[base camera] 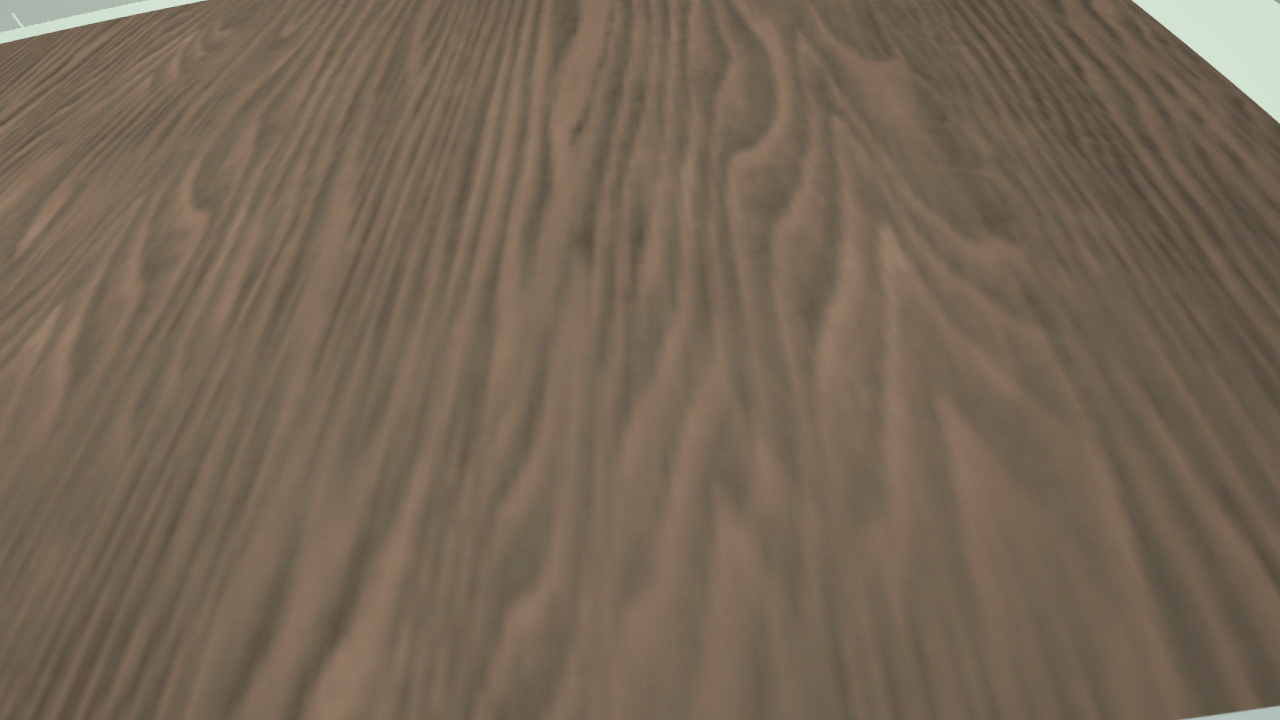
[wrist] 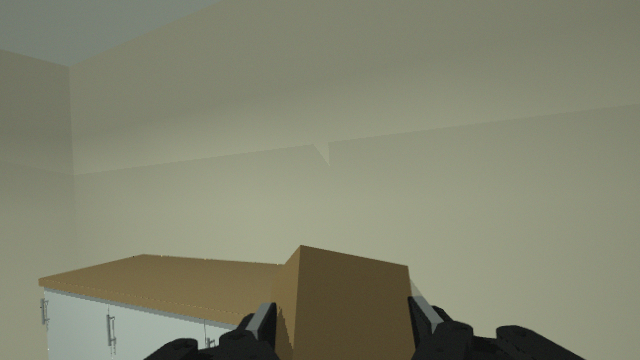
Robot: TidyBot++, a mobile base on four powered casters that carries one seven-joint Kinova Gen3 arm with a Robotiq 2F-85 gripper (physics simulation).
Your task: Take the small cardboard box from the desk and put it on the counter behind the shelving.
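Frame: origin at the arm's base, x ahead, y right, z down, level; millimetres.
Seen in the pictures: gripper, fingertip midpoint: (wrist: 342, 319).
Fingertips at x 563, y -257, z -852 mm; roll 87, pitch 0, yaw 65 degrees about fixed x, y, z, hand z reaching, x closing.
Note:
A point is followed by its place in that frame.
The small cardboard box (wrist: 352, 305) {x 552, y -247, z -864 mm} is brown and stands between the two black fingers at the bottom of the wrist view. My gripper (wrist: 342, 319) {x 563, y -257, z -852 mm} is shut on it, one finger pad at each side. A counter (wrist: 165, 280) {x 1409, y -1539, z -513 mm} with a brown top and pale cabinet doors shows at the lower left of the wrist view, beyond the box. The box and the left finger hide its right part. The desk and the shelving cannot be made out in these views.
In the base camera view a dark wood-grain surface (base camera: 626, 358) {x 421, y -38, z 397 mm} fills most of the picture, with pale strips at its upper corners. In the wrist view a plain beige wall (wrist: 475, 200) {x 1831, y -212, z -818 mm} rises behind the counter, and a room corner stands at the left.

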